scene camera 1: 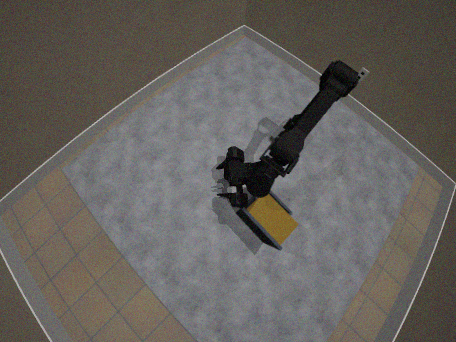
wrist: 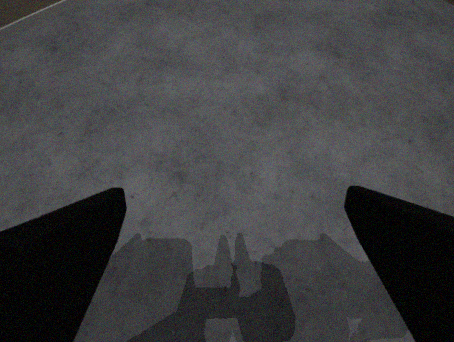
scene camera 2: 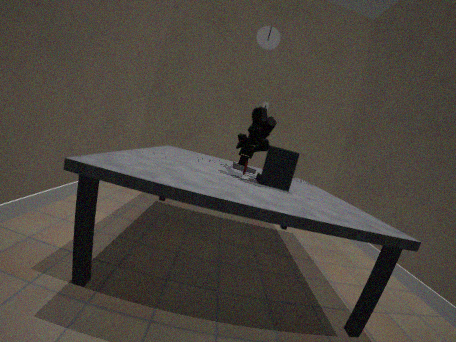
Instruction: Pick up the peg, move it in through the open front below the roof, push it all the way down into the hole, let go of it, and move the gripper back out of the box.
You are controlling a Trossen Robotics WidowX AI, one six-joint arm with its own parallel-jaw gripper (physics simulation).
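Pixels of known places: gripper, fingertip midpoint: (scene camera 1: 217, 181) (wrist: 237, 197) (scene camera 2: 243, 149); arm's base, origin of the base link: (scene camera 2: 242, 164).
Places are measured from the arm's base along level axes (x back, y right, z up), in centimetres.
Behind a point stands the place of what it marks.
Observation:
The box (scene camera 1: 259, 230) @(x -39.9, y -20.4, z 13.7 cm) (scene camera 2: 281, 168) @(x -39.8, y -20.9, z 7.2 cm) stands on the table, with dark side walls and a yellow roof (scene camera 1: 272, 217) @(x -35.0, y -19.5, z 16.9 cm). My gripper (scene camera 1: 218, 181) @(x -40.5, y 0.2, z 11.3 cm) (wrist: 237, 197) @(x -40.5, y 0.2, z 11.3 cm) is open, with its fingers wide apart and empty. It is above the table beside the box, at its upper left in scene camera 1. In scene camera 2 a thin red upright piece (scene camera 2: 245, 167) @(x -21.6, y -2.9, z 1.1 cm) shows just below the dark hand; it may be the peg, but it is too small to be sure. The peg does not show in the wrist view. The hole and the inside of the box are hidden.
The arm (scene camera 1: 320, 107) @(x -14.8, y -5.5, z 36.8 cm) (scene camera 2: 260, 127) @(x -39.0, y -5.3, z 24.5 cm) reaches over the grey table top (scene camera 1: 165, 145) @(x -47.4, y 31.6, z -3.3 cm) (scene camera 2: 200, 185) @(x -77.1, y 9.7, z -3.3 cm) from the upper right in scene camera 1, passing close to the box's upper end. Shadows of the hand and fingers lie on the table in the wrist view.

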